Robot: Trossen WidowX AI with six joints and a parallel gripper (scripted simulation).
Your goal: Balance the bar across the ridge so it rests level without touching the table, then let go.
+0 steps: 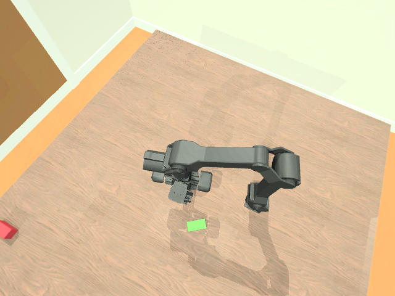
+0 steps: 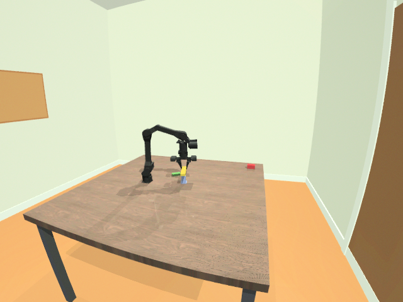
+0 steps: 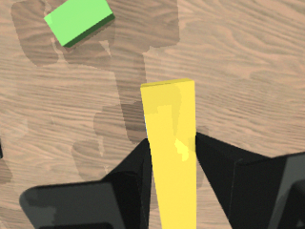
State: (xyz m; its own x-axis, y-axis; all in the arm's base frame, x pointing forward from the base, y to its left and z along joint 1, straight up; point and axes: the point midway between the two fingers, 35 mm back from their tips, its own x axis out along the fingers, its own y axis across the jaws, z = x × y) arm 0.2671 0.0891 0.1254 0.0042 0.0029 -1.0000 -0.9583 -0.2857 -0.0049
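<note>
Now: the flat green block 110 mm behind my gripper tip, 90 mm to the left of it and 80 mm below it. Also, from my gripper tip: yellow bar (30 mm to the right, 10 mm ahead); then red block (470 mm ahead, 410 mm to the left, 70 mm below).
</note>
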